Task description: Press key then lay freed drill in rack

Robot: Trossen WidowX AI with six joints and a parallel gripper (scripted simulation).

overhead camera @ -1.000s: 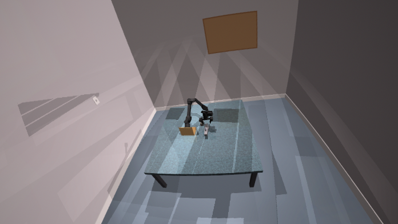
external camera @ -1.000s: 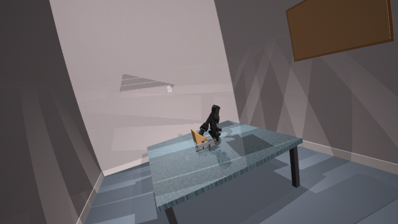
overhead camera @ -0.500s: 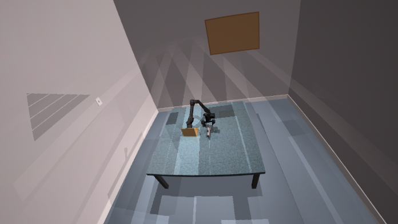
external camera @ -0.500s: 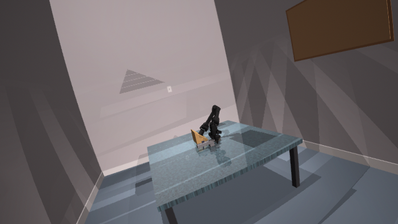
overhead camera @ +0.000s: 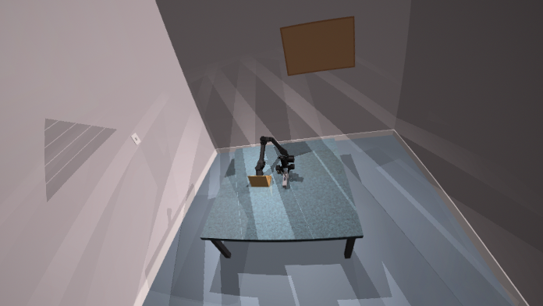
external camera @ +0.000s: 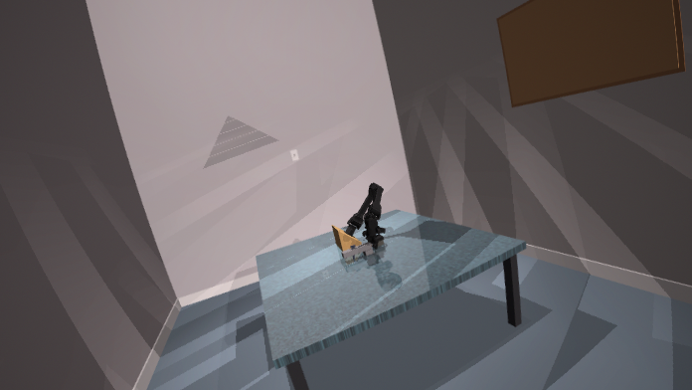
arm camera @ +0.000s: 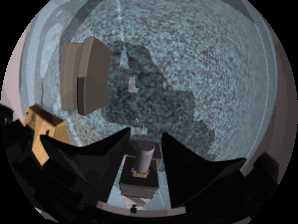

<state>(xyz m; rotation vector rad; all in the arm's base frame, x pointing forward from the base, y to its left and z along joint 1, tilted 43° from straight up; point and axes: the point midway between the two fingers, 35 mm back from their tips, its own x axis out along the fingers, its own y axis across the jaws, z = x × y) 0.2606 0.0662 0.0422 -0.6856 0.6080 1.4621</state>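
My gripper tip is now 5 cm to the left of the drill and 3 cm below it. Also, from my gripper tip: grey holder block 11 cm to the right, 2 cm above; then grey-brown block 8 cm behind, 5 cm to the left; then blue key 14 cm to the right, 3 cm above.
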